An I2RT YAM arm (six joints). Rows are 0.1 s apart.
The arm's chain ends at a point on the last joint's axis. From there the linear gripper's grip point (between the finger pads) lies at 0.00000 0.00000 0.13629 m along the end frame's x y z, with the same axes.
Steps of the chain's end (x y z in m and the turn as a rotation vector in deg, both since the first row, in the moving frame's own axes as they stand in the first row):
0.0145 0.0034 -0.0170 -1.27 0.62 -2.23
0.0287 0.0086 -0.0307 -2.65 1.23 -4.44
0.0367 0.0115 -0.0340 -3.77 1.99 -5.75
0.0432 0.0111 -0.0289 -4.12 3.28 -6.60
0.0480 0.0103 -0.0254 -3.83 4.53 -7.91
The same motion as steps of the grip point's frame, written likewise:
0.0160 0.0064 -0.0170 -1.27 0.62 -2.23
0.0319 0.0148 -0.0309 -2.65 1.23 -4.44
0.0419 0.0202 -0.0344 -3.77 1.99 -5.75
0.0515 0.0204 -0.0295 -4.12 3.28 -6.60
0.0593 0.0186 -0.0261 -3.83 4.53 -7.91

